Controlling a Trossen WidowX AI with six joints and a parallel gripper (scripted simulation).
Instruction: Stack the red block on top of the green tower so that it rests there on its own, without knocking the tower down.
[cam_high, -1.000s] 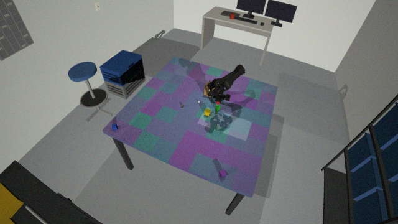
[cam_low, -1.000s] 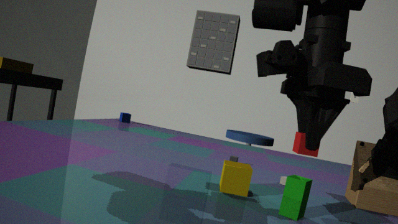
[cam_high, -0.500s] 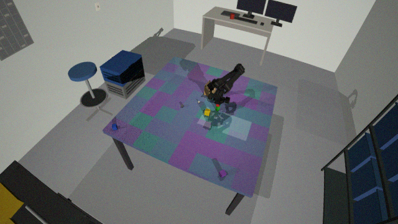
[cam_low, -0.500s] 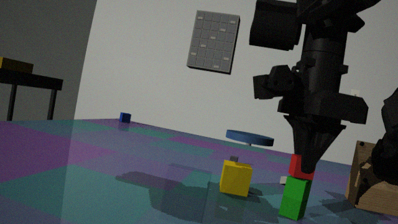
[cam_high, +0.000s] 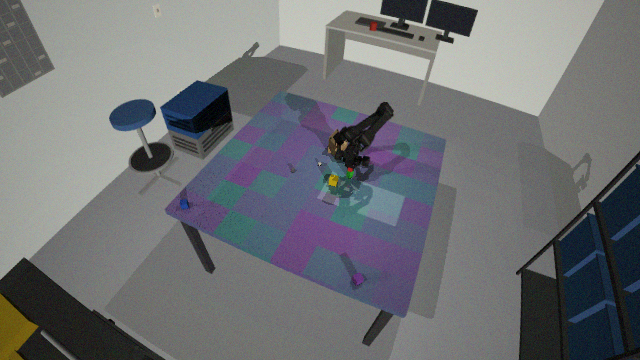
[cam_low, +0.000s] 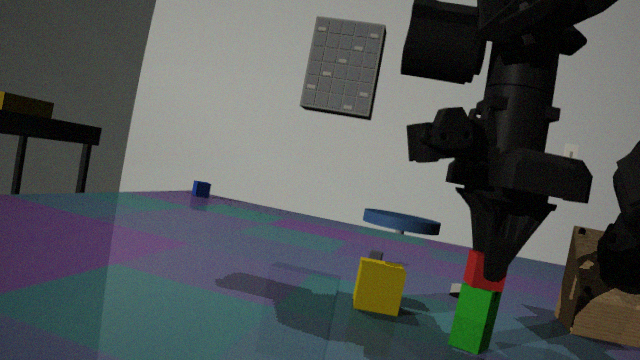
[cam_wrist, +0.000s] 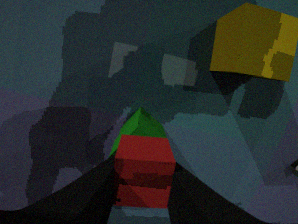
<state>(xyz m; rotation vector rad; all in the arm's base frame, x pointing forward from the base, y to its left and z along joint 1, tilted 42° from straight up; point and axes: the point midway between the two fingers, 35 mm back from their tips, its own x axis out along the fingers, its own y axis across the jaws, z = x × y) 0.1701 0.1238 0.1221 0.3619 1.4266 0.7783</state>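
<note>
My gripper tip is now right at the red block. Also, from my gripper tip: purple cube: 55 cm ahead, 33 cm to the left, 4 cm below; small grey piece: 29 cm to the right, 15 cm ahead, 5 cm below; yellow block: 10 cm ahead, 5 cm to the right, 4 cm below.
</note>
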